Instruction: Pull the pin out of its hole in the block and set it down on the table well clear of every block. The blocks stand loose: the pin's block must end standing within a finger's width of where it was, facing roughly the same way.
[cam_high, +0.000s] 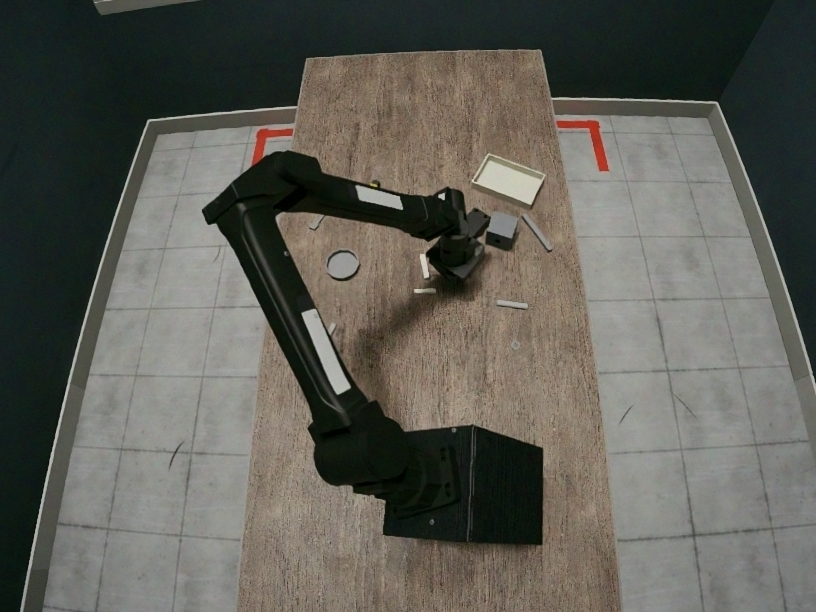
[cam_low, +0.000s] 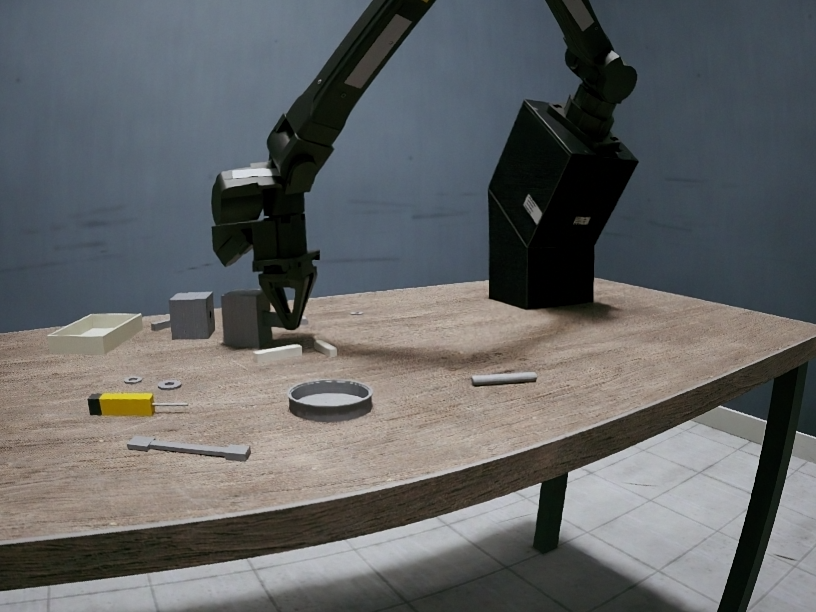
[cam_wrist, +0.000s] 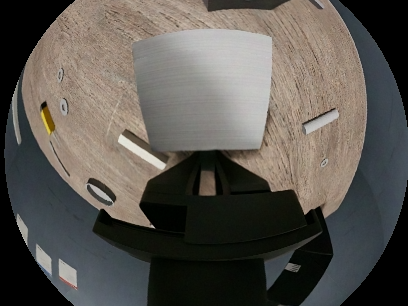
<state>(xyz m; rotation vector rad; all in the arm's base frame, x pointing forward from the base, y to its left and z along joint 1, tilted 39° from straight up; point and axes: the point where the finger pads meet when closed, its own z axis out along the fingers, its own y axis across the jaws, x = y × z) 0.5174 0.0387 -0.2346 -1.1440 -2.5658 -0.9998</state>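
Now: the grey pin 20 mm ahead of my hand and 20 mm to the right of it. From my hand the other things lie so: grey ring dish (80 mm ahead, 250 mm to the left, 20 mm below); darker grey block (100 mm ahead, 140 mm to the right); light grey block (40 mm ahead, 40 mm to the right, 10 mm above).
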